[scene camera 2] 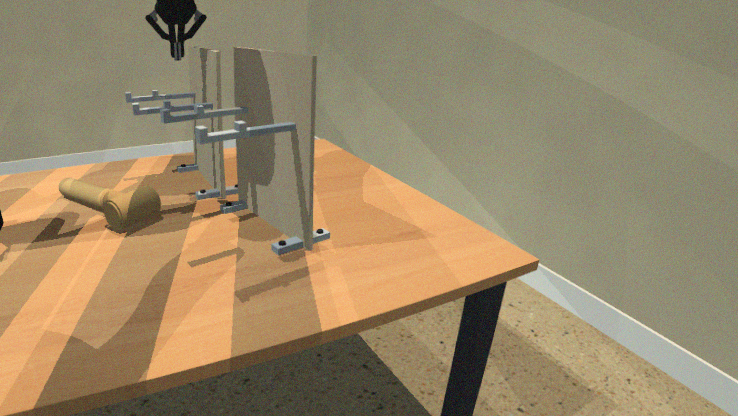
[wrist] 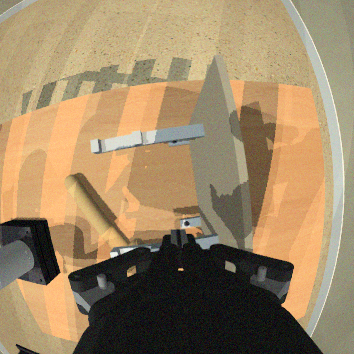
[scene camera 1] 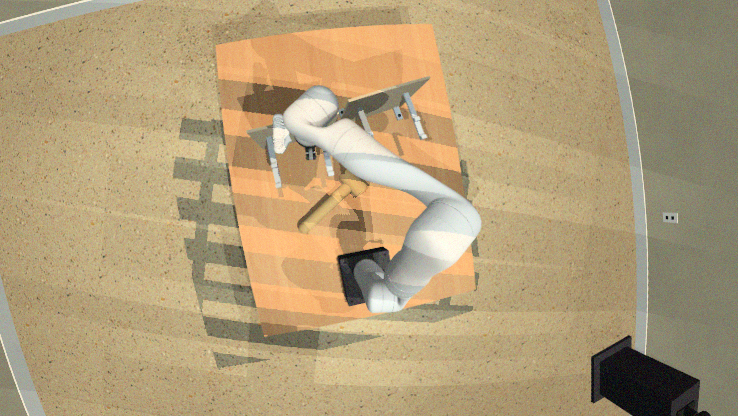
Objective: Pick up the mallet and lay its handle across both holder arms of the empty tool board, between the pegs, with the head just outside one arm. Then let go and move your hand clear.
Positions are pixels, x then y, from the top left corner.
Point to a wooden mallet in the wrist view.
74,186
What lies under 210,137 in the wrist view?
A tool board.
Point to a tool board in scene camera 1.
263,136
